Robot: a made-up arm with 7 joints. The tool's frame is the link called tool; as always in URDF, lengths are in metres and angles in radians. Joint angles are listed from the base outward. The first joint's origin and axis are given. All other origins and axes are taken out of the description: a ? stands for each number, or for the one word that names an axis. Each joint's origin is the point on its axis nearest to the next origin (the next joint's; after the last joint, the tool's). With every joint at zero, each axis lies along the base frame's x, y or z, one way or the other. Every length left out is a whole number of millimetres.
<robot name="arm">
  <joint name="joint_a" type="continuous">
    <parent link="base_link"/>
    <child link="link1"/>
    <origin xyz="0 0 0.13" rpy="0 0 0"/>
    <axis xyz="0 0 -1"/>
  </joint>
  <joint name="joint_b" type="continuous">
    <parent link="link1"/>
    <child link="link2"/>
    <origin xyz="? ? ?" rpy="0 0 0"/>
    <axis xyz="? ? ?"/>
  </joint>
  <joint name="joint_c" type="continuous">
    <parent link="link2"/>
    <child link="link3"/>
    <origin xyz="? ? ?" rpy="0 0 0"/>
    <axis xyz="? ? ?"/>
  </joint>
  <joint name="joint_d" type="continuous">
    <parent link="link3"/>
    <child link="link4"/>
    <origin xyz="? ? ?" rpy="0 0 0"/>
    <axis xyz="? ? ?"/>
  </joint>
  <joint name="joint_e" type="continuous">
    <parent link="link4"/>
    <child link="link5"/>
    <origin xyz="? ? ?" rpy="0 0 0"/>
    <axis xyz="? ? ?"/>
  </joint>
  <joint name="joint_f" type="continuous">
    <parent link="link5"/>
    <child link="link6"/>
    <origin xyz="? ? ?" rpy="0 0 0"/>
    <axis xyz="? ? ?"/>
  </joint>
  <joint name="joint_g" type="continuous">
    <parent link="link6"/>
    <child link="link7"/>
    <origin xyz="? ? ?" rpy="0 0 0"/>
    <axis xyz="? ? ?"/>
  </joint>
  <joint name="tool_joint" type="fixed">
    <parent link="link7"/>
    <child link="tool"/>
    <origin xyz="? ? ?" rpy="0 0 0"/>
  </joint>
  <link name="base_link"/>
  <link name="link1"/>
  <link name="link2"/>
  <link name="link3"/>
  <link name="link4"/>
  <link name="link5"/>
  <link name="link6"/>
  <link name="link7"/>
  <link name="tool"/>
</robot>
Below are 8 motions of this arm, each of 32 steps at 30 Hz.
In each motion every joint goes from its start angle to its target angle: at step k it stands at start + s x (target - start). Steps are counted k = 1, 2, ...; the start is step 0. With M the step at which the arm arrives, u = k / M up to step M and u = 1 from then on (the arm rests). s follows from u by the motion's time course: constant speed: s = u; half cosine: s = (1 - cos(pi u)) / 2; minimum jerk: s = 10 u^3 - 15 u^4 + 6 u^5.
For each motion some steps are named. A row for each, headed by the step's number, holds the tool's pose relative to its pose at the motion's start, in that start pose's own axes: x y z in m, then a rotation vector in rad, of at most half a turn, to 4 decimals.
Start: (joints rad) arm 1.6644 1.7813 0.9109 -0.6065 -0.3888 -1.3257 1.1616
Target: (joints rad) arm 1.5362 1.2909 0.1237 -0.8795 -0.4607 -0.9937 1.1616
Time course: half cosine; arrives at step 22
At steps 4, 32:
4: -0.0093 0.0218 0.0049 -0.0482 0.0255 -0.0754
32: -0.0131 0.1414 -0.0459 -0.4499 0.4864 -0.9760

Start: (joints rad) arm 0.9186 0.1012 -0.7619 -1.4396 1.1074 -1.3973 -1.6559
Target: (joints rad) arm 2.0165 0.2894 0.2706 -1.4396 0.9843 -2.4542 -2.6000
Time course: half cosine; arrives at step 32
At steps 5, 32:
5: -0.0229 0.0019 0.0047 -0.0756 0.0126 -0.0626
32: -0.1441 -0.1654 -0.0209 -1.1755 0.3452 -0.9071

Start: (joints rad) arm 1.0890 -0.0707 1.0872 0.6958 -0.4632 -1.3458 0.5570
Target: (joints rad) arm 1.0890 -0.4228 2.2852 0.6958 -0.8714 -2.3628 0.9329
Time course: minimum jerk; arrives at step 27
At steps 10, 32:
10: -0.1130 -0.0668 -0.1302 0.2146 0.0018 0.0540
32: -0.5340 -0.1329 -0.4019 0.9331 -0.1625 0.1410

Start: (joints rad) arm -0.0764 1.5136 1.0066 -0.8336 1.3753 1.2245 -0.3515
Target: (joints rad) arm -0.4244 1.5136 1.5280 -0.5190 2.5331 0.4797 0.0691
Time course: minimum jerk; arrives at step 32
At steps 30, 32:
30: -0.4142 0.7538 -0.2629 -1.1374 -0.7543 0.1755
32: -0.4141 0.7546 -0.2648 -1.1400 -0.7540 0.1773

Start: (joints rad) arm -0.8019 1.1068 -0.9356 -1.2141 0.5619 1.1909 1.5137
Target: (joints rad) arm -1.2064 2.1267 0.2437 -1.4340 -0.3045 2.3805 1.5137
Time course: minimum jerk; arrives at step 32
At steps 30, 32:
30: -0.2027 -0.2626 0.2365 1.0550 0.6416 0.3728
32: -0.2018 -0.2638 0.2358 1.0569 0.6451 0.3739

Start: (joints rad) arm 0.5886 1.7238 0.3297 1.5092 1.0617 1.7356 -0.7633
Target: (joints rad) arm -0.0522 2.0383 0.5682 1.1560 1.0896 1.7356 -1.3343
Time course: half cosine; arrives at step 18
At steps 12, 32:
12: 0.0285 0.4296 -0.1672 -0.8434 0.0116 -0.1007
32: 0.0690 0.5398 -0.2617 -1.1092 0.0671 -0.1717

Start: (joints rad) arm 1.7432 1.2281 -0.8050 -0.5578 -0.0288 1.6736 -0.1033
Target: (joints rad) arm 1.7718 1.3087 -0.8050 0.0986 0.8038 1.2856 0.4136
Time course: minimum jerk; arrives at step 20
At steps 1, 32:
1: -0.0003 0.0006 0.0002 -0.0004 -0.0006 0.0007
32: -0.5815 0.3299 -0.1120 -0.2486 -0.5632 0.7937

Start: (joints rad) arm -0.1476 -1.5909 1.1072 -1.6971 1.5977 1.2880 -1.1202
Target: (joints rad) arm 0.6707 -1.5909 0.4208 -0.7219 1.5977 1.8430 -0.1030
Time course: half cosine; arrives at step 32
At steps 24, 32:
24: -0.6846 -0.4093 -0.5869 1.4815 -0.9225 -0.3049
32: -0.7472 -0.3466 -0.7419 1.6911 -1.1461 -0.3195

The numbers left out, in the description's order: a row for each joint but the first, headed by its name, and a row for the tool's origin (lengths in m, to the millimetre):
joint_b: xyz -0.095 -0.307 0, axis 0 -1 0
joint_c: xyz 0.072 0 -0.017, axis 0 0 1
joint_d: xyz 0.15 -0.398 0, axis 1 0 0
joint_e: xyz 0 0.092 0.022, axis 0 0 1
joint_f: xyz 0.252 -0.136 0, axis 0 1 0
joint_g: xyz 0.127 0 0.252, axis 1 0 0
tool: xyz 0 0.047 0.307

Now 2 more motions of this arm.
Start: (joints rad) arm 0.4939 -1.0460 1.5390 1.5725 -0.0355 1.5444 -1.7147
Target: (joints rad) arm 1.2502 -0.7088 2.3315 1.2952 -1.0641 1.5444 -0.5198
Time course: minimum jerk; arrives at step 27
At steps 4, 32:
4: 0.0128 -0.0129 -0.0035 0.0398 0.0148 0.0118
32: 0.0071 -0.3104 -0.4271 1.6019 0.6851 -0.6042

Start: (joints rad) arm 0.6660 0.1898 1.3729 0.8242 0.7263 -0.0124 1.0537
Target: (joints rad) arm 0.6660 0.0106 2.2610 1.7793 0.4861 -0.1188 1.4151
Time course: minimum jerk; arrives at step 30
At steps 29, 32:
29: 0.2671 -0.9242 -0.3735 1.7400 0.0129 -0.0286
32: 0.2671 -0.9244 -0.3739 1.7406 0.0129 -0.0288

